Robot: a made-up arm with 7 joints.
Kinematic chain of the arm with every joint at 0, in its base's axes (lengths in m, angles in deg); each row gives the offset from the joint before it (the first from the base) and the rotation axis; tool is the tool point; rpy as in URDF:
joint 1: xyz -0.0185 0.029 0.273 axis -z
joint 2: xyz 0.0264 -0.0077 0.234 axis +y
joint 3: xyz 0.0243 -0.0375 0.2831 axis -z
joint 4: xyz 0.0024 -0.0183 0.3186 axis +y
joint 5: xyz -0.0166 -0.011 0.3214 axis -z
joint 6: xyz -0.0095 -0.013 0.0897 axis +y
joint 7: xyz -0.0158 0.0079 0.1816 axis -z
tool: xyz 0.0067 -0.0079 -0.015 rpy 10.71 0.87 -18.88
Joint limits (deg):
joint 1: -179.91..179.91
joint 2: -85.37..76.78
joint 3: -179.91..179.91
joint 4: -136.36..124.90
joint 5: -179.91..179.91
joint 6: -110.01..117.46
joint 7: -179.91..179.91
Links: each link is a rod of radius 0.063 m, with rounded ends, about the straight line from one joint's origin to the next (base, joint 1, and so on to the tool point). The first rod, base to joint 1, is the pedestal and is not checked.
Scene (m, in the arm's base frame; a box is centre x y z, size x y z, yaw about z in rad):
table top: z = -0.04
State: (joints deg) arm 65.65 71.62 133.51 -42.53 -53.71 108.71 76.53
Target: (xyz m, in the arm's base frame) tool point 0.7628 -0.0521 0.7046
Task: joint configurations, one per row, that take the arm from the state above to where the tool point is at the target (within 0.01 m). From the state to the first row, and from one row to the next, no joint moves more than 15 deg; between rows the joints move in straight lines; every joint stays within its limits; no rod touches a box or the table.
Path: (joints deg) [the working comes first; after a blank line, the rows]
Joints at the target: 23.06 55.71 112.54 -82.38 -63.52 117.46 76.37
Straight joint move there: clear.

1: 51.45 66.32 126.52 -55.81 -56.98 111.63 76.48
2: 37.26 61.01 119.53 -69.10 -60.25 114.54 76.43
3: 23.06 55.71 112.54 -82.38 -63.52 117.46 76.37

